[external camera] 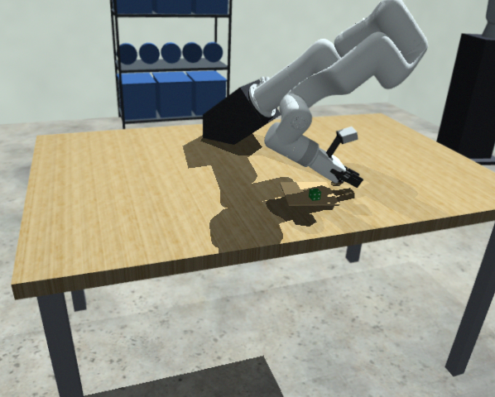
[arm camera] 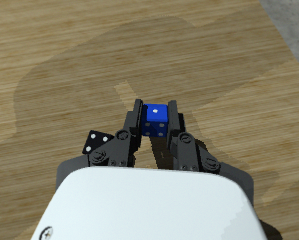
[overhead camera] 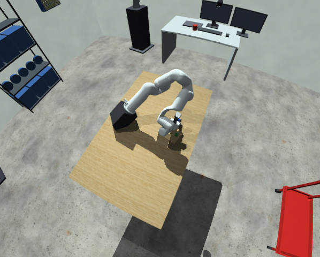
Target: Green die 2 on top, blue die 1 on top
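Now: hand 1 cm to the right of the blue die and 1 cm above it. The rest, counted from my hand: black die 6 cm behind, 2 cm to the right, 2 cm below; then tan mat 14 cm to the right, 3 cm below, 2 cm ahead; then green die 13 cm to the right, 6 cm ahead, 2 cm below.
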